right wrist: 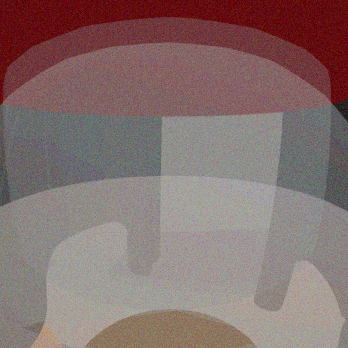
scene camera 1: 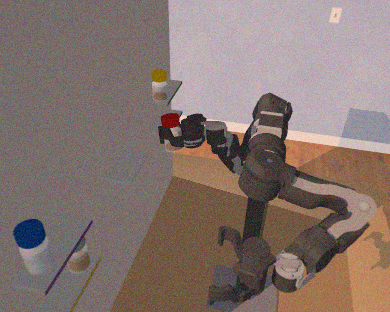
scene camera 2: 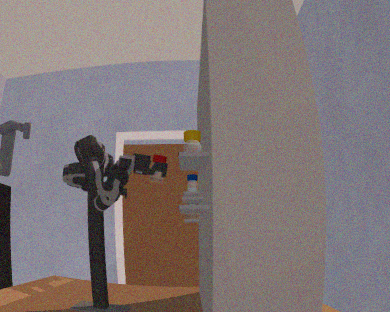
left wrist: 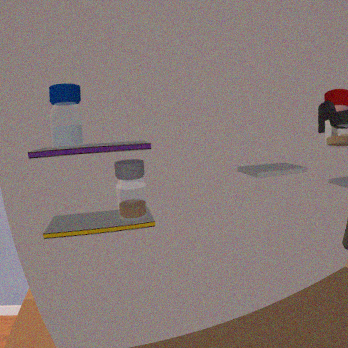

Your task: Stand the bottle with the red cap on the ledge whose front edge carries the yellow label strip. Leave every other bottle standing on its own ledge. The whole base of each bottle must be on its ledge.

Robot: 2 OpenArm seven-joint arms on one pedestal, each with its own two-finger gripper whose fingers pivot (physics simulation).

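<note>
The bottle with the red cap [scene camera 1: 170, 120] [scene camera 2: 159, 158] [left wrist: 337, 96] [right wrist: 170, 75] is upright in the air, off every ledge. My right gripper [scene camera 1: 172, 136] [scene camera 2: 159, 168] [right wrist: 206, 285] is shut on it. My left gripper [scene camera 1: 220, 265] is open and empty, low beside the pedestal; its fingers do not show in the left wrist view. The yellow label strip [scene camera 1: 85, 287] [left wrist: 100, 231] runs along the front of a low ledge [left wrist: 85, 220]. A grey-capped bottle [scene camera 1: 79, 261] [left wrist: 131, 187] stands at that ledge's right end in the left wrist view; the ledge's left part is bare.
A blue-capped bottle [scene camera 1: 32, 245] [left wrist: 66, 115] stands on the purple-strip ledge [left wrist: 115, 149], above the yellow-strip one. A yellow-capped bottle [scene camera 1: 159, 86] [scene camera 2: 192, 137] stands on the green-strip ledge [scene camera 1: 171, 87]. Another ledge [scene camera 1: 125, 167] [left wrist: 272, 170] juts from the wall.
</note>
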